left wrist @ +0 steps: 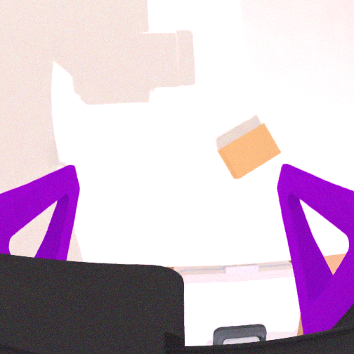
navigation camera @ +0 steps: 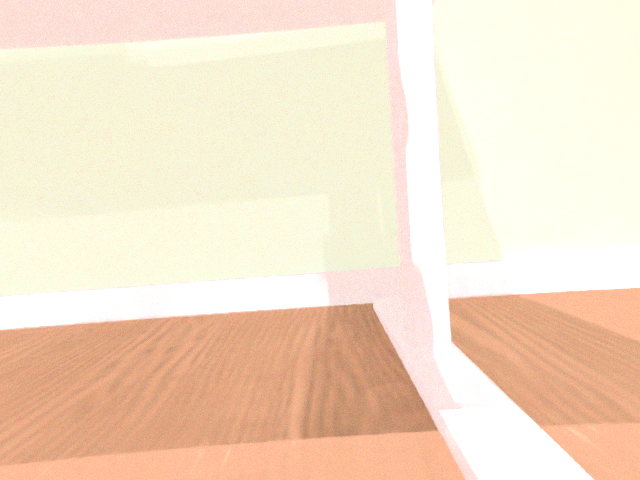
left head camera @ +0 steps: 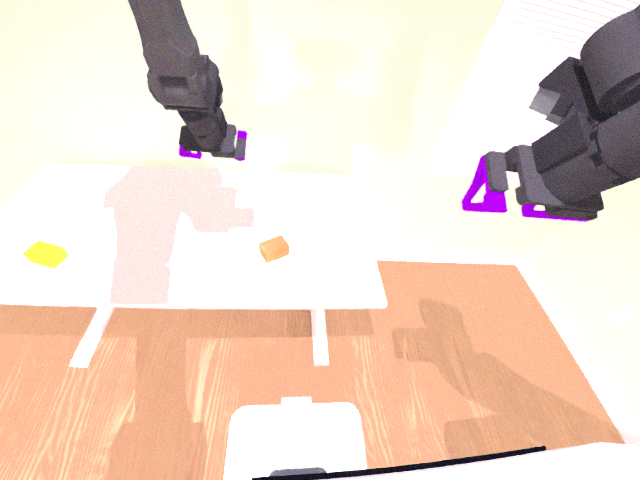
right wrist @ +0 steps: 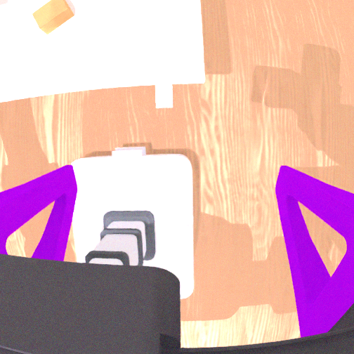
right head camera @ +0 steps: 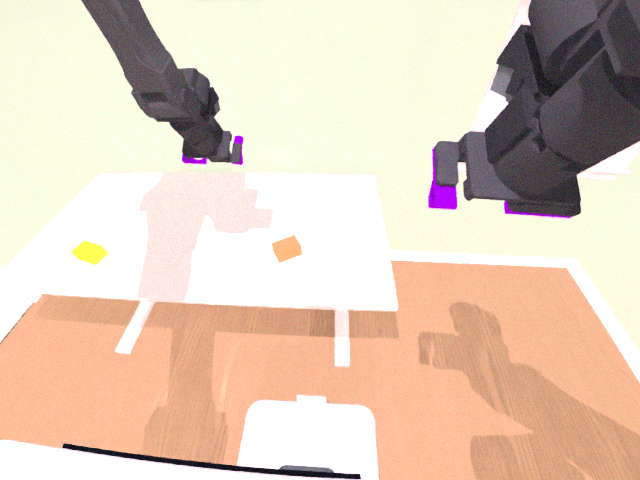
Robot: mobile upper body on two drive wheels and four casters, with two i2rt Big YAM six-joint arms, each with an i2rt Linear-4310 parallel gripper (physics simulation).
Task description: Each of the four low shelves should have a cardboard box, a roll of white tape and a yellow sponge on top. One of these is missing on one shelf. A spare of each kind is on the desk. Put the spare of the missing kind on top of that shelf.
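Frame: origin at the left arm's base, x back, y right, z up, level; centimetres.
Seen in the pictures: left gripper, fingertip midpoint: [left head camera: 220, 157] [right head camera: 223, 161]; right gripper, fingertip midpoint: [left head camera: 493, 209] [right head camera: 467, 205].
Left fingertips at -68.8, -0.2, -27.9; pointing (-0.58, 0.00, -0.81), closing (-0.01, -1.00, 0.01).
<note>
Pixels of each thing's middle, then the offset from my left fingertips to it, as dx, dy, dz. "spot": a spot on its surface instead. Level surfaces: height alone.
- cardboard box, body centre: [left head camera: 274, 249] [right head camera: 286, 248] -4.1, +12.4, -38.5
- white desk, its level: dz -41.0
- yellow sponge, body centre: [left head camera: 46, 254] [right head camera: 89, 252] +1.2, -65.0, -38.8
- wooden floor, its level: dz -113.0
- white desk leg, surface spot: [navigation camera: 421, 155] spot: -16.8, +36.9, -82.3
The cardboard box [left head camera: 273, 248] [right head camera: 286, 248] [left wrist: 250, 151] [right wrist: 53, 16] lies on the white desk [left head camera: 336, 217] [right head camera: 341, 217] [left wrist: 150, 215] [right wrist: 125, 50]. The yellow sponge [left head camera: 46, 254] [right head camera: 89, 252] lies on the desk farther left. My left gripper [left head camera: 216, 148] [right head camera: 217, 155] [left wrist: 178, 175] is open and empty, high above the desk; in the left wrist view the box shows between its fingertips, nearer the right one, well below. My right gripper [left head camera: 513, 207] [right head camera: 480, 204] [right wrist: 176, 176] is open and empty, in the air right of the desk. No white tape can be made out, and the low shelves do not show.
My white base [left head camera: 294, 434] [right head camera: 310, 439] [left wrist: 240, 300] [right wrist: 165, 200] stands on the wooden floor [left head camera: 429, 382] [right head camera: 444, 392] [right wrist: 250, 150] before the desk. A white desk leg [navigation camera: 421, 155] stands close to the navigation camera. A pale wall [right head camera: 320, 103] [navigation camera: 206, 144] rises behind the desk.
</note>
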